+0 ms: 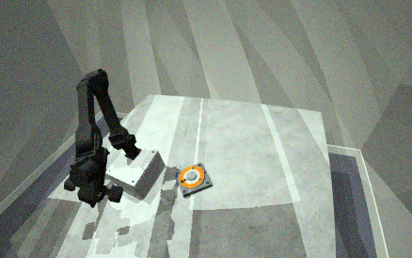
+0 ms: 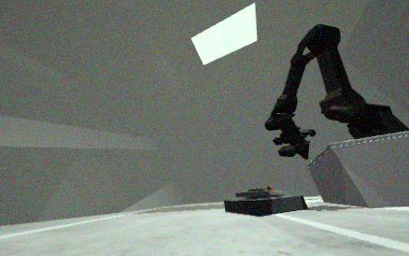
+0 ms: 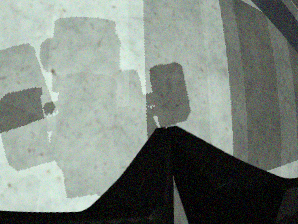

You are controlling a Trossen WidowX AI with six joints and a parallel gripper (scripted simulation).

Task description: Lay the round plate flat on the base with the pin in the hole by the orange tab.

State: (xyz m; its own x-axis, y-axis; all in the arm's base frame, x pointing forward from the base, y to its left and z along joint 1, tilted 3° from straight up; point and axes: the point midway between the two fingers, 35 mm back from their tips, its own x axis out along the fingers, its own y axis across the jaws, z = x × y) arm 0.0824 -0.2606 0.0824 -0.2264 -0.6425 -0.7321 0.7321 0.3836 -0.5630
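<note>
Right now the round orange plate is 30 cm to the left of my gripper tip, 19 cm ahead of it and 12 cm below it. Round my gripper tip: dark grey square base (32 cm to the left, 21 cm ahead, 13 cm below).
</note>
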